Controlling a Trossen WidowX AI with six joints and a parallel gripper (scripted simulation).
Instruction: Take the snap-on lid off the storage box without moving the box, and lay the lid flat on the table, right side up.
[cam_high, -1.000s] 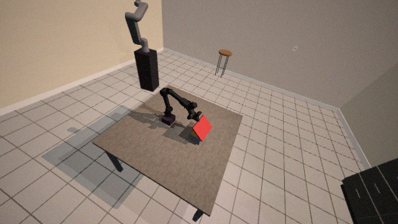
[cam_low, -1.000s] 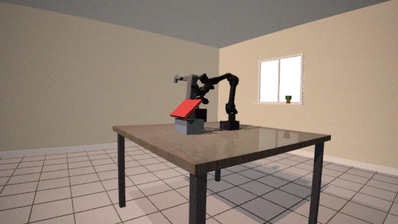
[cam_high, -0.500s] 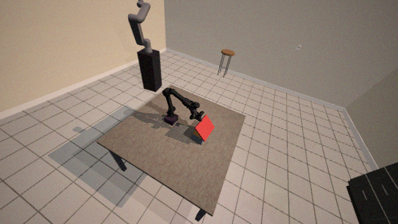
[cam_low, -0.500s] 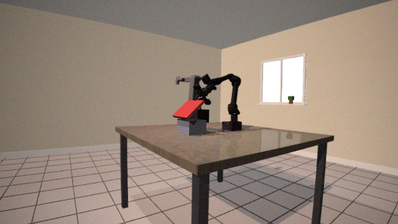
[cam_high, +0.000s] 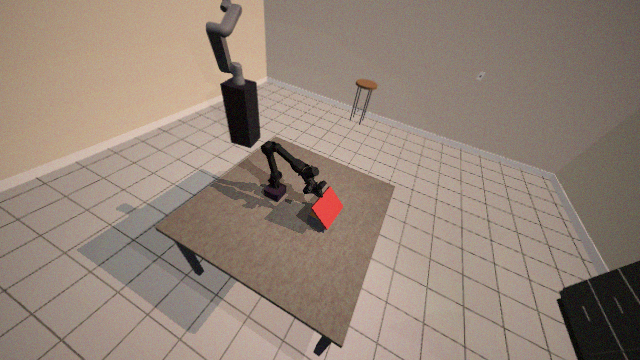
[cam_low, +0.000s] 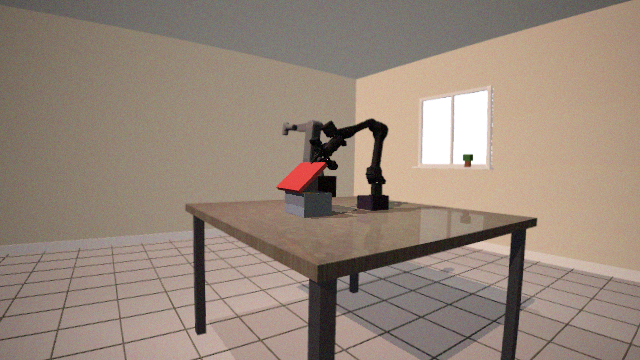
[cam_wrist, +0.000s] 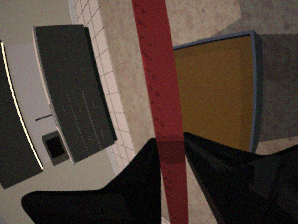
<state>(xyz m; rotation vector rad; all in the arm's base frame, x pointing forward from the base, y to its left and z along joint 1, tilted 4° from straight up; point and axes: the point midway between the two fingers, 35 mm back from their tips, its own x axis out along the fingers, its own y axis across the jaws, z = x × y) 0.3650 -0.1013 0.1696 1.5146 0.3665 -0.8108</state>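
Now: gripper tip 60 mm short of the red lid, 50 mm above it and 20 mm to the left of it. The rest, counted from my gripper tip: grey-blue storage box (180 mm below, 40 mm ahead, 10 mm to the left).
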